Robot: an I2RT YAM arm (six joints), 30 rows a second.
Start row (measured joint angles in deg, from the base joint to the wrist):
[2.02 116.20 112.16 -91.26 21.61 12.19]
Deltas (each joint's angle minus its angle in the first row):
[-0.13 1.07 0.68 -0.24 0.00 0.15]
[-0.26 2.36 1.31 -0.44 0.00 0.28]
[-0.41 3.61 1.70 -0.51 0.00 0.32]
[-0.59 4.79 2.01 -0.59 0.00 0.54]
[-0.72 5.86 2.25 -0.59 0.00 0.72]
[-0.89 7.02 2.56 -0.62 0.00 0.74]
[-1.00 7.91 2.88 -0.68 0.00 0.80]
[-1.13 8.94 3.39 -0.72 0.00 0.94]
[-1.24 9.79 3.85 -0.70 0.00 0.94]
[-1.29 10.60 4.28 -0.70 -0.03 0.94]
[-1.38 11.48 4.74 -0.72 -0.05 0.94]
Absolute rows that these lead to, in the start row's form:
[1.89 117.27 112.84 -91.50 21.61 12.34]
[1.76 118.56 113.47 -91.70 21.61 12.47]
[1.61 119.81 113.86 -91.77 21.61 12.51]
[1.43 120.99 114.17 -91.85 21.61 12.73]
[1.30 122.06 114.41 -91.85 21.61 12.91]
[1.13 123.22 114.72 -91.88 21.61 12.93]
[1.02 124.11 115.04 -91.94 21.61 12.99]
[0.89 125.14 115.55 -91.98 21.61 13.13]
[0.78 125.99 116.01 -91.96 21.61 13.13]
[0.73 126.80 116.44 -91.96 21.58 13.13]
[0.64 127.68 116.90 -91.98 21.56 13.13]

